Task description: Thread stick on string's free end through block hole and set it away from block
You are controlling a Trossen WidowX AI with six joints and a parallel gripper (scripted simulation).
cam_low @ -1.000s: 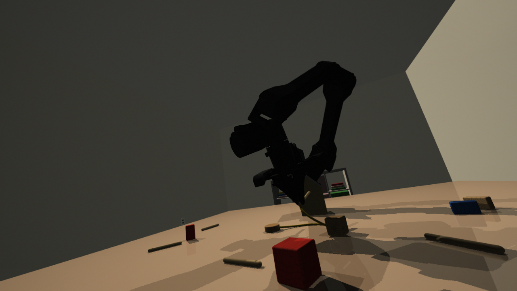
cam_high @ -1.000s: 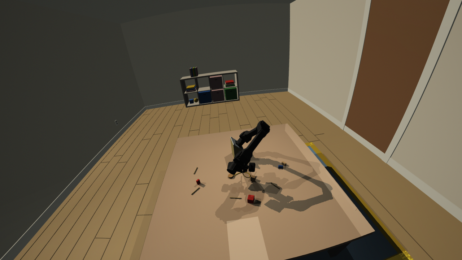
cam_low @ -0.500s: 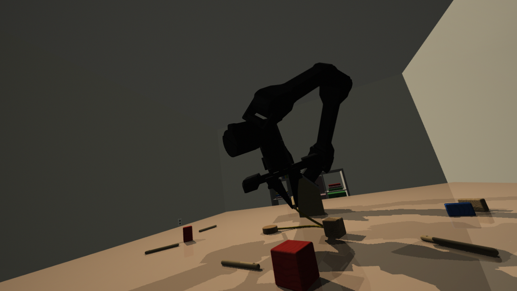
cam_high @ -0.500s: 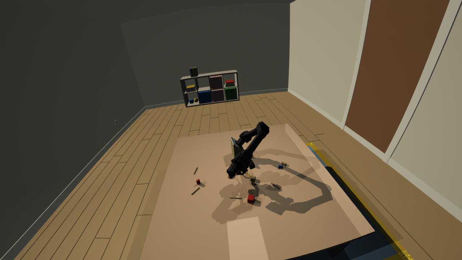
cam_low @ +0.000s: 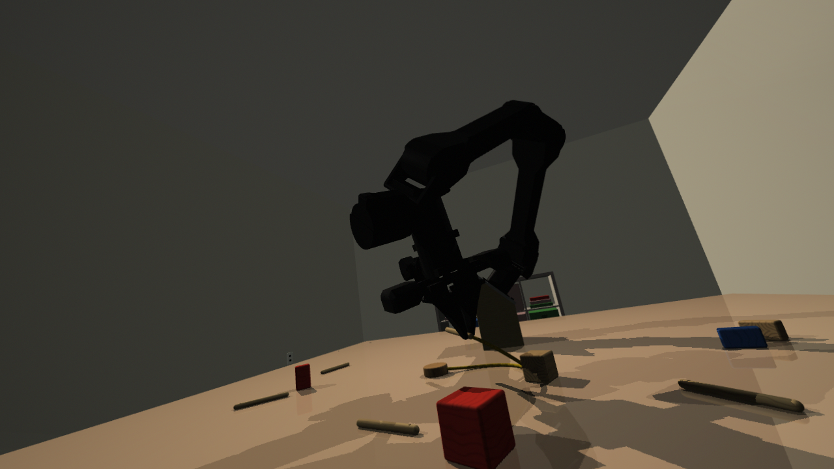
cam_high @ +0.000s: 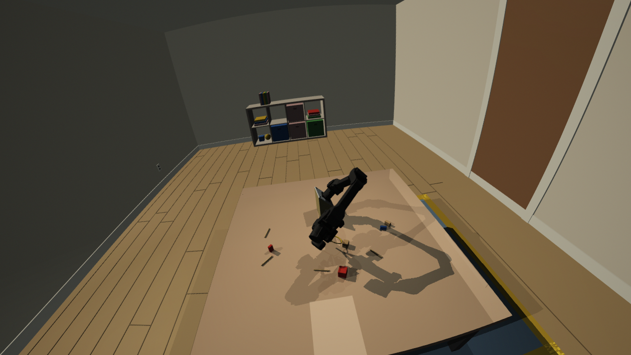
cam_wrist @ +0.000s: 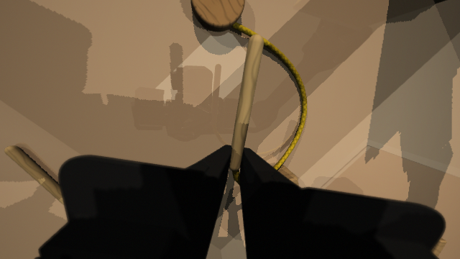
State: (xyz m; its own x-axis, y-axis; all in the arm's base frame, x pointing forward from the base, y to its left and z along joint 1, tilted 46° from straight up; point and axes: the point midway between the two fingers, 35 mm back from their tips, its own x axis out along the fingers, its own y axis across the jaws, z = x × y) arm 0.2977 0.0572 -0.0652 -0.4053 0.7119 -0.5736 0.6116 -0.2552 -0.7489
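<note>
Now: gripper tip 1 cm to the left of the thin wooden stick and 1 cm past it. The rest, counted from my gripper tip: wooden block (8 cm to the left, 4 cm below, 1 cm behind); then big red cube (17 cm ahead, 4 cm to the left, 4 cm below); then round wooden button (8 cm to the right, 6 cm behind, 5 cm below).
</note>
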